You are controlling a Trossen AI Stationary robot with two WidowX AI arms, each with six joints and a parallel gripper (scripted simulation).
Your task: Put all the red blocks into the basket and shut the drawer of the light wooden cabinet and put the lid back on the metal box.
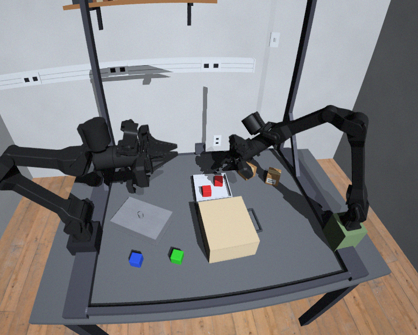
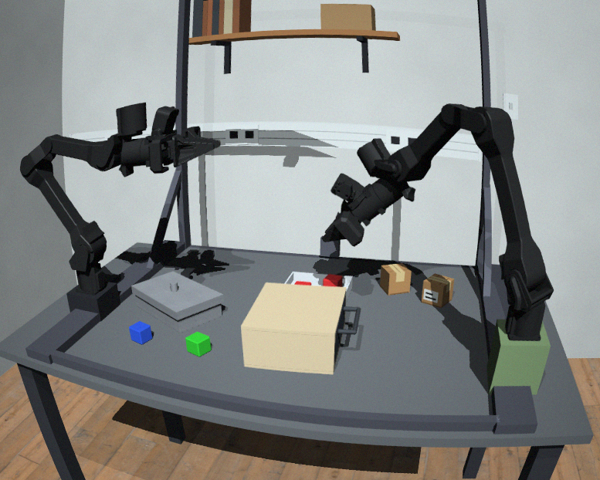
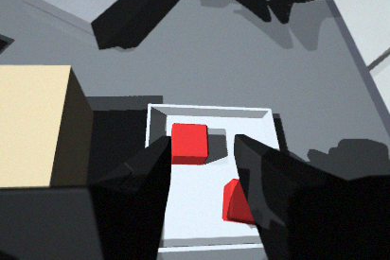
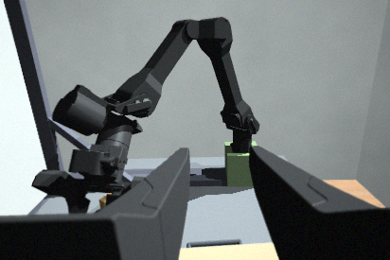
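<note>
Right now my left hand is 19 cm short of the drawer and 14 cm above it. Also, from my left hand: grey lid (32 cm to the right, 15 cm ahead, 13 cm below); white basket (17 cm below, 6 cm to the right, 3 cm behind); light wooden cabinet (20 cm ahead, 14 cm below, 3 cm to the right).
Right now the light wooden cabinet is 1 cm behind my right hand, 18 cm to the left of it and 34 cm below it. The rest, counted from my right hand: grey lid 5 cm behind, 12 cm to the right, 33 cm below; blue block 10 cm ahead, 12 cm to the right, 36 cm below; metal box 5 cm behind, 12 cm to the right, 35 cm below.
</note>
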